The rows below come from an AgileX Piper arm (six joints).
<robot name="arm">
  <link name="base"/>
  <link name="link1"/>
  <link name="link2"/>
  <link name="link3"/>
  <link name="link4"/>
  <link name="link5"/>
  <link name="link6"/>
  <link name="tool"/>
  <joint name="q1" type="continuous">
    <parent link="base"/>
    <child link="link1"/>
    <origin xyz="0 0 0.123"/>
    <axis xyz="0 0 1"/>
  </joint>
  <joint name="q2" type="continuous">
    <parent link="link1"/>
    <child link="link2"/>
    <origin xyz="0 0 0" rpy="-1.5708 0 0"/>
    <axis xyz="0 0 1"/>
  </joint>
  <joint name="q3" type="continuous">
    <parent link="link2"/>
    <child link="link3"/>
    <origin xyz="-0.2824 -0.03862 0"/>
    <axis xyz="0 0 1"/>
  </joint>
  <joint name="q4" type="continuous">
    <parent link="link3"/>
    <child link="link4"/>
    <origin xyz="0.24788 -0.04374 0" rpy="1.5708 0 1.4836"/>
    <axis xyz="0 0 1"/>
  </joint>
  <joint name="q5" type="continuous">
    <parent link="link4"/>
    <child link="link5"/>
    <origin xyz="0 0 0" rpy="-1.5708 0 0"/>
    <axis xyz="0 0 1"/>
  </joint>
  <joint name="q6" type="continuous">
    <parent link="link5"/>
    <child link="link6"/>
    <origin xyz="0 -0.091 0" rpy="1.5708 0 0"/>
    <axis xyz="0 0 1"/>
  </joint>
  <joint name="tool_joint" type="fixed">
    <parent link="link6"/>
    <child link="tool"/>
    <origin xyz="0 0 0"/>
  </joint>
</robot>
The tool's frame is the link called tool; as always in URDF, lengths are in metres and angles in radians. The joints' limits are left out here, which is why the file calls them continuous.
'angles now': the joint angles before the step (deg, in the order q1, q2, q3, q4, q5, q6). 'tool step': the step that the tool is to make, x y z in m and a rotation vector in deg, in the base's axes. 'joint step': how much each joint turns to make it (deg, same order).
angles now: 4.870, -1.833, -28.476, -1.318, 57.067, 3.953
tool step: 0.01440, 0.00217, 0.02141, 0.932, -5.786, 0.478
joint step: 0.002, 4.640, -1.660, 0.628, -8.825, 0.003
